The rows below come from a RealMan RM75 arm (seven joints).
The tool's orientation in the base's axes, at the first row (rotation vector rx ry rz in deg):
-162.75, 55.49, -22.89
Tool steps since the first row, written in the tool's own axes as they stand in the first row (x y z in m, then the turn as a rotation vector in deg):
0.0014, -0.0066, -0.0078, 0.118, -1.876, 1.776
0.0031, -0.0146, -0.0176, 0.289, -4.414, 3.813
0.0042, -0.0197, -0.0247, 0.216, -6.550, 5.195
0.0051, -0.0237, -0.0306, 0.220, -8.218, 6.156
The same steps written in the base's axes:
0.0027, 0.0042, 0.0090, 1.687, 1.449, -1.320
0.0059, 0.0092, 0.0203, 3.875, 3.394, -2.752
0.0077, 0.0124, 0.0283, 5.456, 5.156, -3.685
0.0090, 0.0149, 0.0349, 6.704, 6.492, -4.287

